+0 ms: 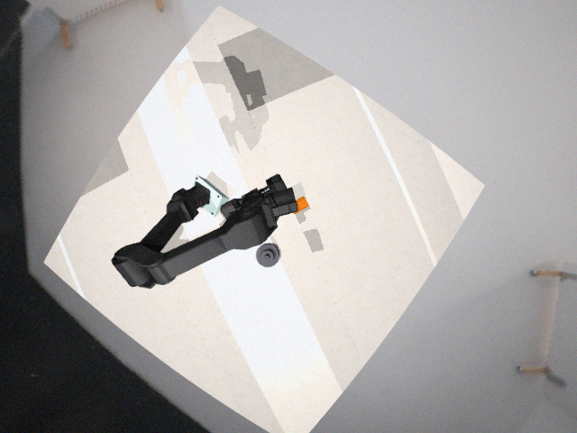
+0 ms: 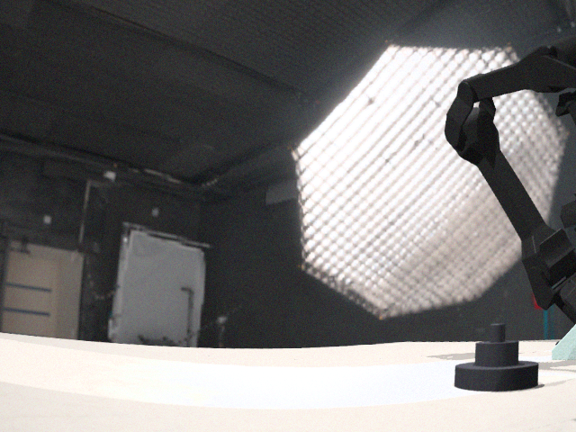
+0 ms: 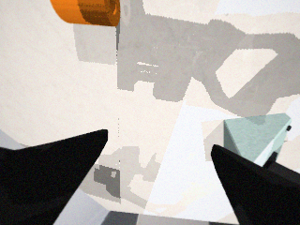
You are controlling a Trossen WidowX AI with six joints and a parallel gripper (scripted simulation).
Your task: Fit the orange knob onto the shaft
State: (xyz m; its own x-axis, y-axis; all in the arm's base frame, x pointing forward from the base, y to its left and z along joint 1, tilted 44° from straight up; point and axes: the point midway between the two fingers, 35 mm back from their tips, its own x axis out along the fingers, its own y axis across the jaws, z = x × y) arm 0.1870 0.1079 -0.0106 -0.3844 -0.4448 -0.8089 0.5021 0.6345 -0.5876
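Now: the orange knob 130 mm ahead of my gripper tip, 40 mm to the left of it and 100 mm below it. Also, from my gripper tip: round pedestal 130 mm ahead, 160 mm to the right, 90 mm below.
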